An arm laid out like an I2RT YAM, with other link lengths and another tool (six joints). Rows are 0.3 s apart.
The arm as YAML. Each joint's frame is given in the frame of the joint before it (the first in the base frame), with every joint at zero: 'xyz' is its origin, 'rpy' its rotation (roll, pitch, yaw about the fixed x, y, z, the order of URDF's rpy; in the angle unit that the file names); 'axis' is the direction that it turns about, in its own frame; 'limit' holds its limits. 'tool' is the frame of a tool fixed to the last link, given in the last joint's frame.
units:
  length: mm
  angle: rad
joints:
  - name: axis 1
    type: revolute
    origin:
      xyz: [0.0, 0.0, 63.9]
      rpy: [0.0, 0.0, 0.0]
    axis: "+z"
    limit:
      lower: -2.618
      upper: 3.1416
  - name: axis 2
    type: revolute
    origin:
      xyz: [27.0, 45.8, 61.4]
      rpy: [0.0, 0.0, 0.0]
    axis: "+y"
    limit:
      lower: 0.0
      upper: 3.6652
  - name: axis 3
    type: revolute
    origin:
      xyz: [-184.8, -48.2, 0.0]
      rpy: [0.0, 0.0, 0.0]
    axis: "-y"
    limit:
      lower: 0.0
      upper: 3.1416
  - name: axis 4
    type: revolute
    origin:
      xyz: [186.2, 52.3, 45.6]
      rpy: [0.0, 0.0, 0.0]
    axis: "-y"
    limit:
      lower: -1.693
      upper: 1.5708
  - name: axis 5
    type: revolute
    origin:
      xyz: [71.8, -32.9, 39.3]
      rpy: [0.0, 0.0, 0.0]
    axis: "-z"
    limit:
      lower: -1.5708
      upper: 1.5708
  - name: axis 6
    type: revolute
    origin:
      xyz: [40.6, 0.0, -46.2]
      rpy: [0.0, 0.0, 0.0]
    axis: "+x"
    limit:
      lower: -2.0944
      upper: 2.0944
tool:
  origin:
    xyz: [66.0, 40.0, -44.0]
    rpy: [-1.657, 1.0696, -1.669]
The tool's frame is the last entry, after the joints.
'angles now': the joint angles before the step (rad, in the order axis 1, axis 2, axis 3, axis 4, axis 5, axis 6). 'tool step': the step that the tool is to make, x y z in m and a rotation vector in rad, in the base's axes. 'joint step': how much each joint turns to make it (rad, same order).
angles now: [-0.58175 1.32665 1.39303 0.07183 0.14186 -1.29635]
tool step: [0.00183 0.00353 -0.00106 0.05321 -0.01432 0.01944]
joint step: [-0.00052 0.00485 0.03052 -0.05037 -0.01324 0.05491]
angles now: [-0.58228 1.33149 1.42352 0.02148 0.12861 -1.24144]
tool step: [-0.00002 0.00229 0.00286 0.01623 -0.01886 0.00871]
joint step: [0.00000 -0.00460 0.01227 -0.01317 -0.00590 0.02497]
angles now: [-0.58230 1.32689 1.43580 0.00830 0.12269 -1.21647]
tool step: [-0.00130 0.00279 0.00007 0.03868 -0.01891 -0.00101]
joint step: [-0.00022 -0.00611 0.01283 -0.02977 0.00555 0.04269]
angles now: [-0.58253 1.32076 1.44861 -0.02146 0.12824 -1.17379]
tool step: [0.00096 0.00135 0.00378 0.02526 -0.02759 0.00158]
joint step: [-0.00031 0.00574 0.02584 -0.01568 0.00206 0.03657]
